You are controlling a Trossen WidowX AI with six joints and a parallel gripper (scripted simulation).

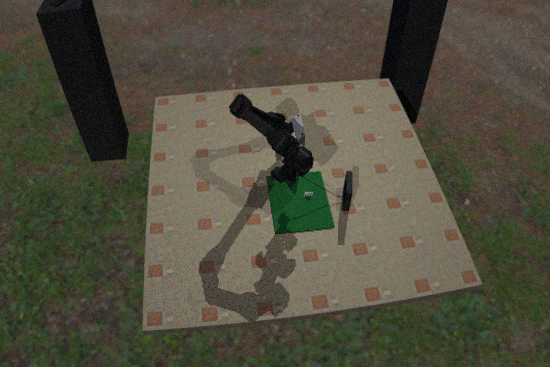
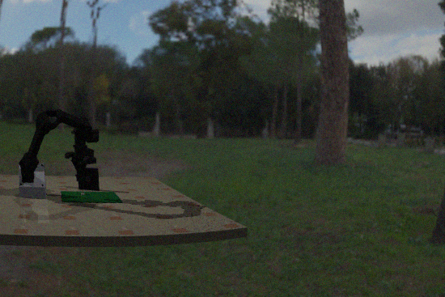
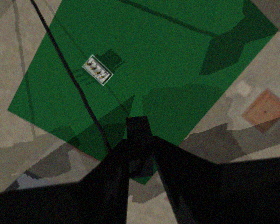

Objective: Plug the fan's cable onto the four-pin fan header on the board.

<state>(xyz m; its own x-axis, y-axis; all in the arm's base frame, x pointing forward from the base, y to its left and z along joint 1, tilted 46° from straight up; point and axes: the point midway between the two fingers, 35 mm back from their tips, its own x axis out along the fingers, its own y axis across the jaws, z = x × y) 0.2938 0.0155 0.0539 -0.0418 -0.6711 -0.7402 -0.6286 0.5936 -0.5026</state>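
Now: the green board 4 cm ahead of my gripper tip, 3 cm to the left of it and 13 cm below it. Round my gripper tip: dark plug: 1 cm behind, 1 cm below; then black fan: 6 cm ahead, 22 cm to the left, 5 cm below.
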